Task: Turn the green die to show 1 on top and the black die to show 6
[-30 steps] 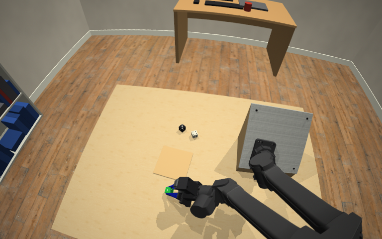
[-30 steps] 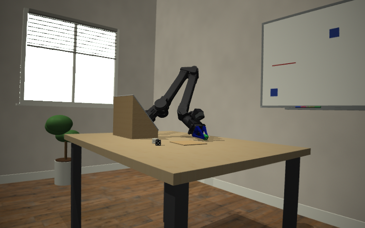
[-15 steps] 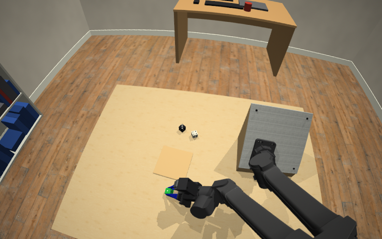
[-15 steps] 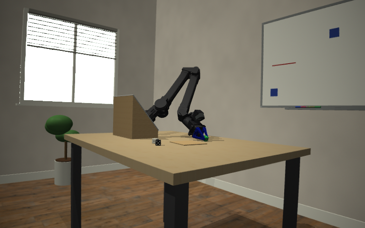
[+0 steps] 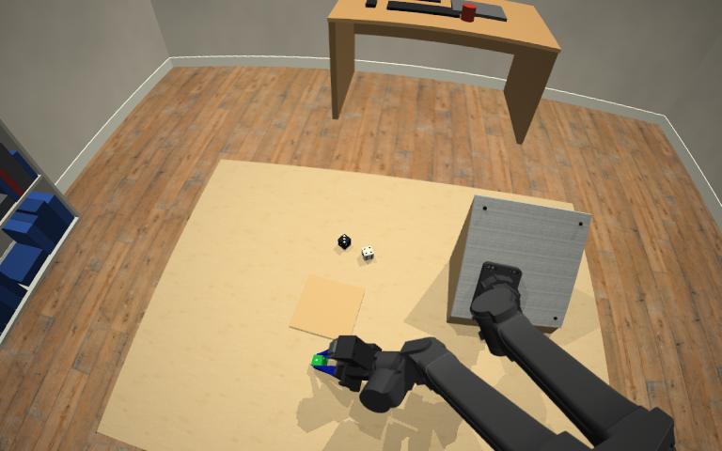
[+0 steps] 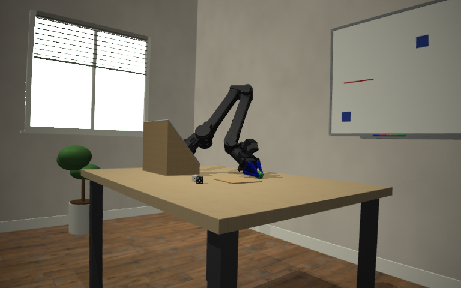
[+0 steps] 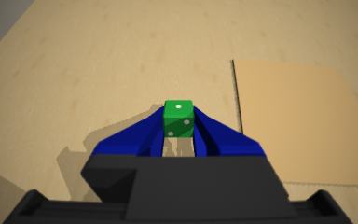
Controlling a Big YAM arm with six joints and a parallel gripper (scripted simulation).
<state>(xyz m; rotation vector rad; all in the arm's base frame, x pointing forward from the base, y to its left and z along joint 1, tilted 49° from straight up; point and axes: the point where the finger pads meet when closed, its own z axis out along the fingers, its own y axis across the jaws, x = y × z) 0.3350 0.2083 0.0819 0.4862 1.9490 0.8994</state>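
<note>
Now: the green die right at my hand. The rest, counted from my hand: black die (310 mm to the right, 20 mm ahead); tan mat (130 mm to the right, 20 mm ahead, 10 mm below); white die (290 mm to the right, 50 mm behind).
</note>
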